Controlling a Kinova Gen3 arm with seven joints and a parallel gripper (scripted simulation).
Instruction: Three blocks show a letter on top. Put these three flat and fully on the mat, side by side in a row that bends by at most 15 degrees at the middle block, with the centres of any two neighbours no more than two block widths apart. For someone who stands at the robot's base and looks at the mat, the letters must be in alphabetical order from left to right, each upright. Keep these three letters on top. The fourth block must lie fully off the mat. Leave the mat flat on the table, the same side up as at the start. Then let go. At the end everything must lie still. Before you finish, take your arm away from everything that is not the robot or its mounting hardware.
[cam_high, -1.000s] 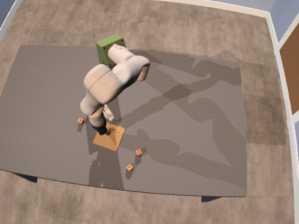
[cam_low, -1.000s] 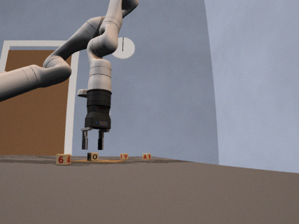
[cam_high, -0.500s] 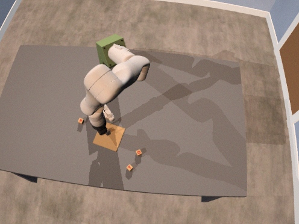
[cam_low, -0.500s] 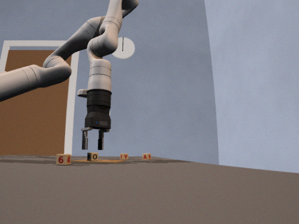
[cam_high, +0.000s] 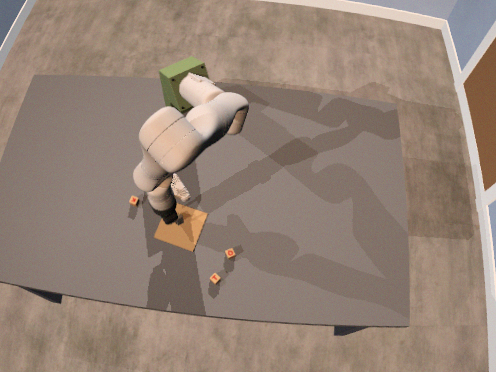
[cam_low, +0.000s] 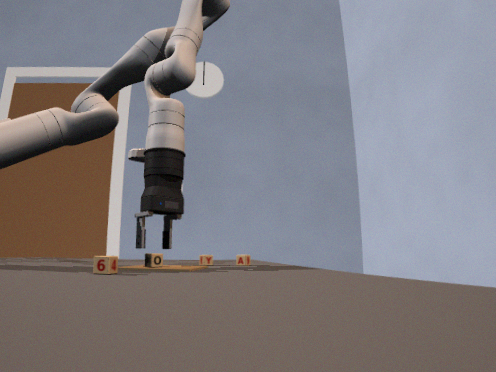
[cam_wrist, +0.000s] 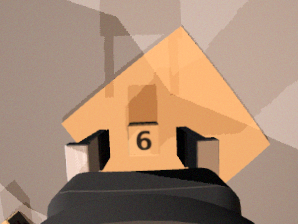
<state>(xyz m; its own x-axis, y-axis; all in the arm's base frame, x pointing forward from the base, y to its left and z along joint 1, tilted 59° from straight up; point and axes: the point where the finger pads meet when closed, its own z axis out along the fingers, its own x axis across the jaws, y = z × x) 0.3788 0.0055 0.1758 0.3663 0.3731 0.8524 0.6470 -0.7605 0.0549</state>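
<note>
My hand is 10 mm short of the orange mat, 20 mm to the right of it and 50 mm above it.
</note>
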